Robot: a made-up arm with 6 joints. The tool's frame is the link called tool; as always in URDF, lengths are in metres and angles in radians.
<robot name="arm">
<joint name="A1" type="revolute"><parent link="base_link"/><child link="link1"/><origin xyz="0.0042 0.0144 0.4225"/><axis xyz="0 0 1"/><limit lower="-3.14" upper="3.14" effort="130" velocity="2.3"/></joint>
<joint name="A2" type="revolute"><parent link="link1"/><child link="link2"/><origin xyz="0.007 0.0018 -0.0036" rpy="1.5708 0 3.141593"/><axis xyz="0 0 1"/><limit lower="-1.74" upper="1.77" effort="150" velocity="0.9"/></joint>
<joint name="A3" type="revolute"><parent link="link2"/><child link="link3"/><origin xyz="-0.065 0.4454 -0.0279"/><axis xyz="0 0 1"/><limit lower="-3.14" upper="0.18" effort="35" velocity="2.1"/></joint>
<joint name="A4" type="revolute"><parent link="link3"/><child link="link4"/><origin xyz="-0.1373 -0.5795 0.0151" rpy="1.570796 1.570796 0"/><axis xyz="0 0 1"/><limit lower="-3.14" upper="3.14" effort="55" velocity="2.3"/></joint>
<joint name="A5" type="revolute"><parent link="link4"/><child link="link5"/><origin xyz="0.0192 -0.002 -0.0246" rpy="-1.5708 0 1.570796"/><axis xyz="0 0 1"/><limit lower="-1.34" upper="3.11" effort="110" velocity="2.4"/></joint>
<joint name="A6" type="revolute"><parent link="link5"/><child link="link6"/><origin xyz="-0.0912 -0.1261 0.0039" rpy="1.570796 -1.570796 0"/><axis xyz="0 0 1"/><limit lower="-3.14" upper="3.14" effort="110" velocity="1.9"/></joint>
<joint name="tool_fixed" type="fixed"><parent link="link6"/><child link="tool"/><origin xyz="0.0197 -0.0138 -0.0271" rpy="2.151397 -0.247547 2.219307"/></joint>
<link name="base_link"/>
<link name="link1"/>
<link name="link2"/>
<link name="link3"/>
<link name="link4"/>
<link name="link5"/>
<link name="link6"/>
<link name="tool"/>
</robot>
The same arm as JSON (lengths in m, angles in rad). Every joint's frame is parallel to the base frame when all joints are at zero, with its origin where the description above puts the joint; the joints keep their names.
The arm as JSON. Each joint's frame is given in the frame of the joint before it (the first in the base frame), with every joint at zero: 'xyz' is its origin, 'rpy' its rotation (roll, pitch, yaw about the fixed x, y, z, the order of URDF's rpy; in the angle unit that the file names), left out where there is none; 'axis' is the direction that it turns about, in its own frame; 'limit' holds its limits. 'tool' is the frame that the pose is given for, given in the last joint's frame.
{"units": {"length": "m", "angle": "rad"}, "joints": [
  {"name": "A1", "type": "revolute", "origin": {"xyz": [0.0042, 0.0144, 0.4225]}, "axis": [0.0, 0.0, 1.0], "limit": {"lower": -3.14, "upper": 3.14}},
  {"name": "A2", "type": "revolute", "origin": {"xyz": [0.007, 0.0018, -0.0036]}, "axis": [0.0, 1.0, 0.0], "limit": {"lower": -1.74, "upper": 1.77}},
  {"name": "A3", "type": "revolute", "origin": {"xyz": [0.065, -0.0279, 0.4454]}, "axis": [0.0, 1.0, 0.0], "limit": {"lower": -3.14, "upper": 0.18}},
  {"name": "A4", "type": "revolute", "origin": {"xyz": [0.1373, 0.0151, -0.5795]}, "axis": [0.0, 0.0, -1.0], "limit": {"lower": -3.14, "upper": 3.14}},
  {"name": "A5", "type": "revolute", "origin": {"xyz": [0.002, -0.0192, 0.0246]}, "axis": [0.0, 1.0, 0.0], "limit": {"lower": -1.34, "upper": 3.11}},
  {"name": "A6", "type": "revolute", "origin": {"xyz": [0.0912, 0.0039, -0.1261]}, "axis": [0.0, 0.0, -1.0], "limit": {"lower": -3.14, "upper": 3.14}}
], "tool": {"origin": {"xyz": [-0.0138, 0.0197, 0.0271], "rpy": [-0.9902, 0.2475, -0.6485]}}}

